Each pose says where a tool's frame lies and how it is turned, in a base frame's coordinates. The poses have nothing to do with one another.
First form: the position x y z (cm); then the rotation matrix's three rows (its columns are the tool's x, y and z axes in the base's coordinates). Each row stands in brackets.
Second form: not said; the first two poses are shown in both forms.
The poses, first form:
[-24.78, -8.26, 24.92], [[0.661, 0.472, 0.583], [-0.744, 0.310, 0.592], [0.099, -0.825, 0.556]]
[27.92, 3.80, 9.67], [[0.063, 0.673, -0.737], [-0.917, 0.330, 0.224], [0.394, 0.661, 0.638]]
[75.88, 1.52, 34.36], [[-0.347, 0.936, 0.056], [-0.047, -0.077, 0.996], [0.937, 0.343, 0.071]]
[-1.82, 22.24, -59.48], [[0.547, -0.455, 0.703], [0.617, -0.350, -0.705], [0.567, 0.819, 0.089]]
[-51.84, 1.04, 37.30], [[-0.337, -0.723, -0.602], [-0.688, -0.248, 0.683], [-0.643, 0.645, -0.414]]
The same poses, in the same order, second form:
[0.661, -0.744, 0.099, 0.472, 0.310, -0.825, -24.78, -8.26, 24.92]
[0.063, -0.917, 0.394, 0.673, 0.330, 0.661, 27.92, 3.80, 9.67]
[-0.347, -0.047, 0.937, 0.936, -0.077, 0.343, 75.88, 1.52, 34.36]
[0.547, 0.617, 0.567, -0.455, -0.350, 0.819, -1.82, 22.24, -59.48]
[-0.337, -0.688, -0.643, -0.723, -0.248, 0.645, -51.84, 1.04, 37.30]

